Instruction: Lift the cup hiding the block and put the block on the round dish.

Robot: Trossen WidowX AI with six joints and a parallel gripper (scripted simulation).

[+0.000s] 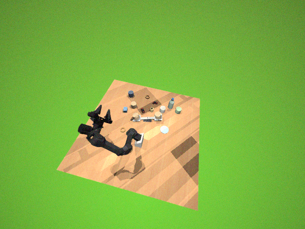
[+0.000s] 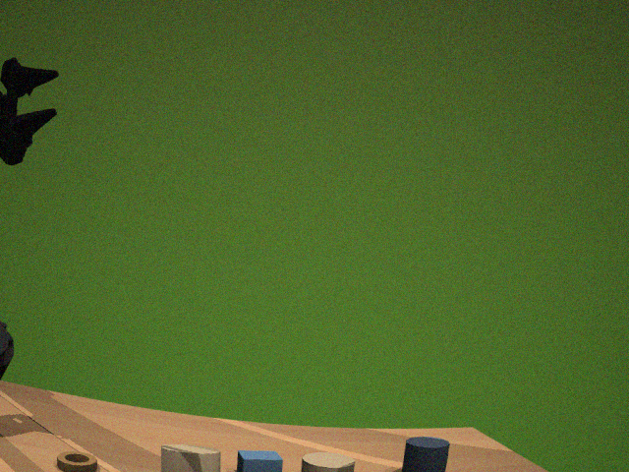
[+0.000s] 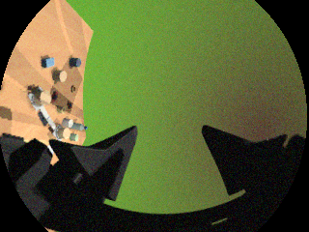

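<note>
The grey block is 27 cm ahead of my gripper tip, 15 cm to the right of it and 51 cm below it. Also, from my gripper tip: blue block: 37 cm ahead, 1 cm to the left, 53 cm below; grey balance: 29 cm ahead, 28 cm to the right, 51 cm below; tan holed cylinder: 43 cm ahead, 32 cm to the right, 53 cm below.
</note>
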